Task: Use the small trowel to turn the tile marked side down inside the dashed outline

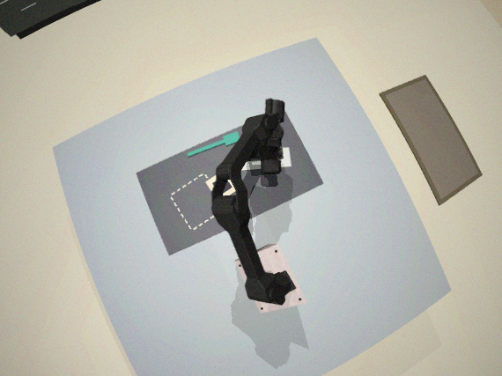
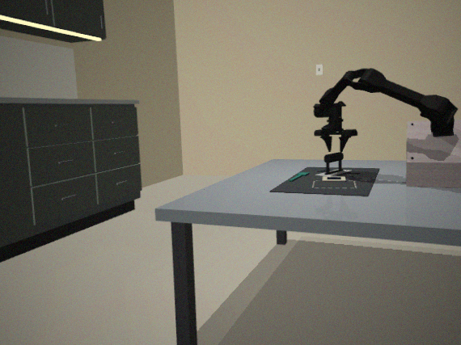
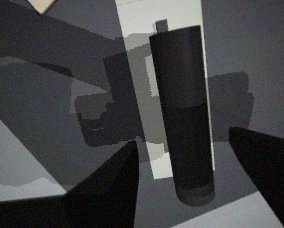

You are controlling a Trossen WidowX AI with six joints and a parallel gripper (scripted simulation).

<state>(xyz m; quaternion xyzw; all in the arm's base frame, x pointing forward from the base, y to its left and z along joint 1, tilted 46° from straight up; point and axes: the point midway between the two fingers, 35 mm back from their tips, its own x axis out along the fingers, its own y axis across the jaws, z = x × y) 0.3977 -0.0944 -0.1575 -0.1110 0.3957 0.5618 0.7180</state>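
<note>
The tile lies 10 mm behind my gripper tip, 180 mm to the left of it and 90 mm below it. Round my gripper tip: teal trowel: 140 mm ahead, 120 mm to the left, 90 mm below.
</note>
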